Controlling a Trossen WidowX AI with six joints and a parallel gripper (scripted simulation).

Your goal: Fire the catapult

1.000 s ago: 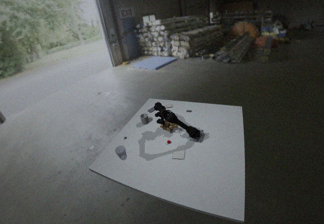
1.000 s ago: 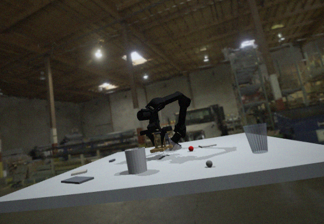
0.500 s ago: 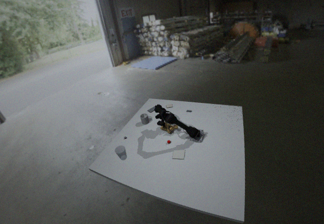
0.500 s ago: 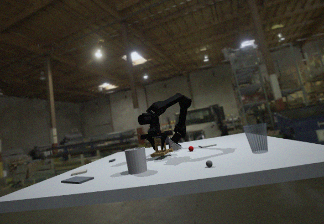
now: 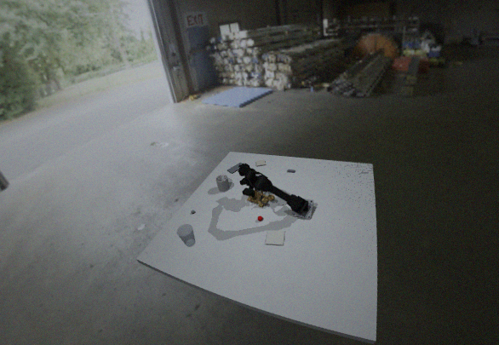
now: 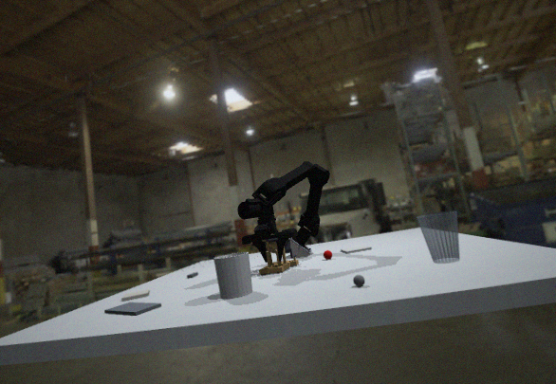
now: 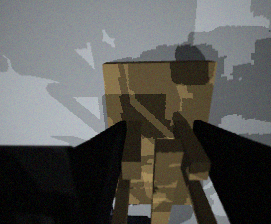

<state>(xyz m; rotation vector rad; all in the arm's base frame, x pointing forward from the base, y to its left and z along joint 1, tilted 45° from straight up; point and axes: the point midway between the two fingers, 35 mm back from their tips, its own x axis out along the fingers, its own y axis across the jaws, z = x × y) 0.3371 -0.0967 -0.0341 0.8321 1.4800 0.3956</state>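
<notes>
Right now my gripper tip is 90 mm past the red ball, 190 mm to the right of it and 20 mm above it. Also, from my gripper tip: small wooden catapult 60 mm behind, 40 mm to the left, 20 mm above; pale flat tile 210 mm behind, 320 mm to the left, 30 mm below; grey-white cylindrical mug 270 mm ahead, 80 mm to the right.
</notes>
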